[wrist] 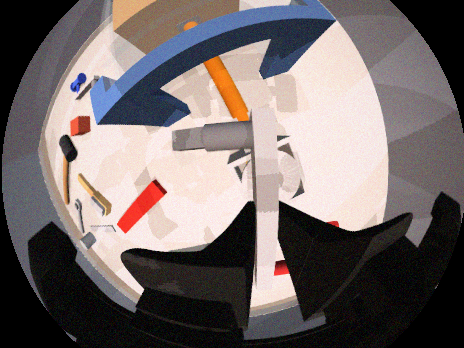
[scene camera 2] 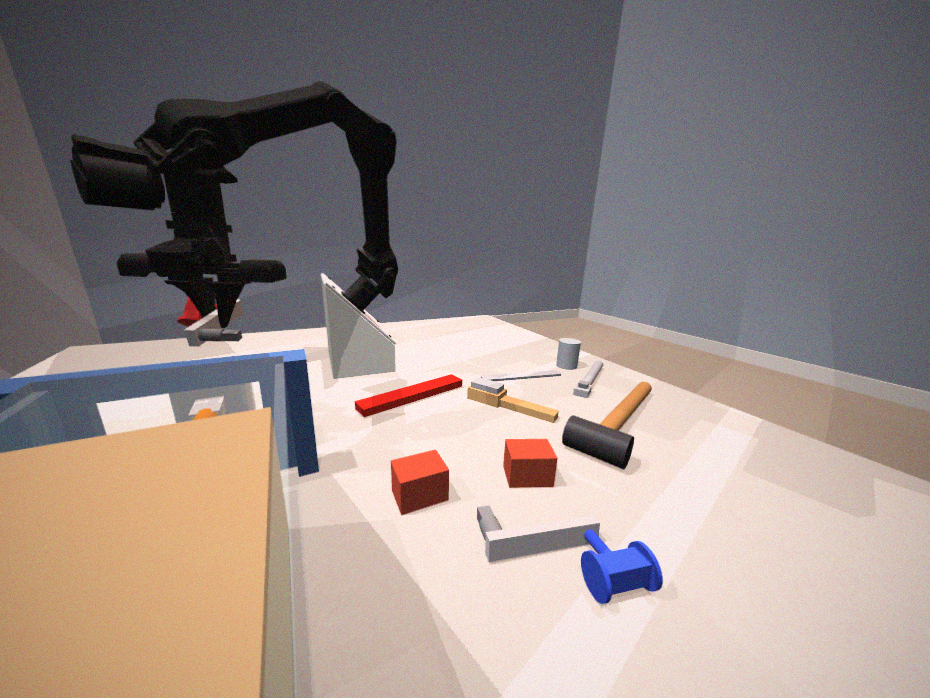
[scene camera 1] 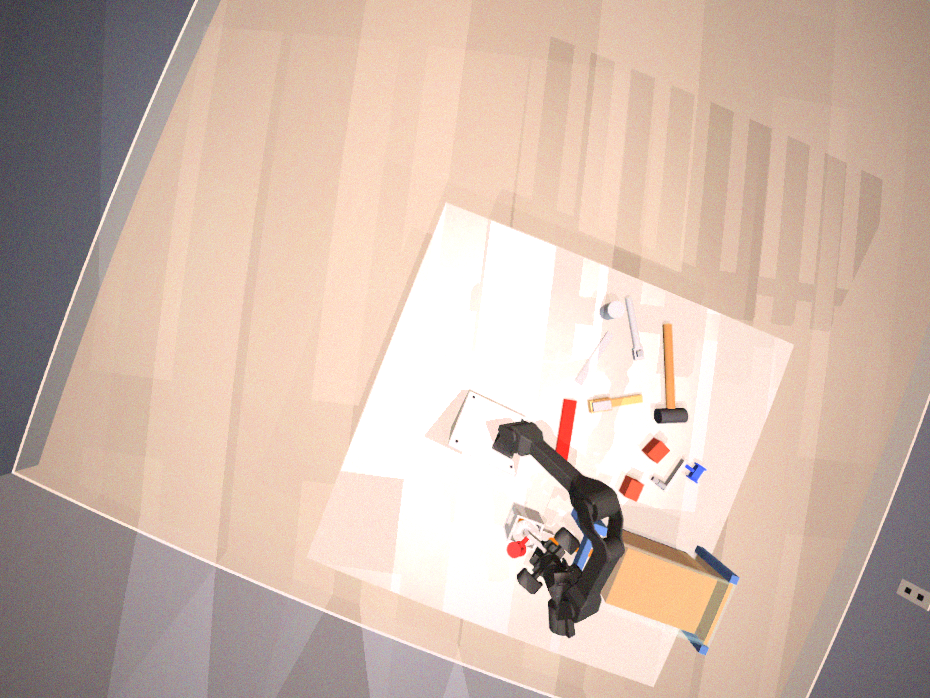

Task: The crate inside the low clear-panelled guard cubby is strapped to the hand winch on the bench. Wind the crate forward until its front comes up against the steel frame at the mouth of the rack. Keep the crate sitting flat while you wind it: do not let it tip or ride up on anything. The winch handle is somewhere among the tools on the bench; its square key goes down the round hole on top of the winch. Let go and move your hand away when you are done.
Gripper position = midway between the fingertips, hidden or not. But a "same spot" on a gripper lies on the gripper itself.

gripper: wrist; scene camera 2; scene camera 1 540, 543
red bar: wrist 154, 192; scene camera 2; scene camera 1
same spot on gripper: (wrist: 375, 271) = (scene camera 2: 186, 277)
same spot on red bar: (scene camera 1: 567, 417) = (scene camera 2: 435, 382)
